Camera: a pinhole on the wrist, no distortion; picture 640 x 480 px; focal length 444.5 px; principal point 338.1 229.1 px. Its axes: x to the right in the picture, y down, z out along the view. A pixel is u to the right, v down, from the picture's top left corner.
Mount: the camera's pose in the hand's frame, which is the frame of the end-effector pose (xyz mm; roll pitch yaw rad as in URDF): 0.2 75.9 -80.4 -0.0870 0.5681 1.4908
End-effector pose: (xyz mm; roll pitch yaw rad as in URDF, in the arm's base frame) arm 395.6 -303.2 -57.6 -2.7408 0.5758 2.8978
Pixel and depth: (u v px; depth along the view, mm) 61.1 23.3 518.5
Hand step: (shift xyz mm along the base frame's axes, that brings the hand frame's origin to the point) 88.7 -168.6 -553.4
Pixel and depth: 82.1 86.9 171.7
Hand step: 50.2 18.5 -143.1
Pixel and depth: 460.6 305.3 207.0
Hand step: 158.0 161.4 -102.0
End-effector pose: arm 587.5 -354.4 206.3 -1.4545 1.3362 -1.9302
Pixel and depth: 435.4 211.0 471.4
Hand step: 419.2 240.0 -94.7
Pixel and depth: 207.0 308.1 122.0
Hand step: 88.2 85.3 3.5
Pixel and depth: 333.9 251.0 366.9
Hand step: 328.0 138.6 -23.5
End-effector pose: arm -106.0 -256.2 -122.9 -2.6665 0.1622 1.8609
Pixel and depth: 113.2 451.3 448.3
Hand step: 31.5 -327.0 -371.9
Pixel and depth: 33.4 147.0 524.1
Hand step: -188.9 -93.5 -524.1
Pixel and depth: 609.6 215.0 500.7
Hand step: 452.5 77.2 -429.8
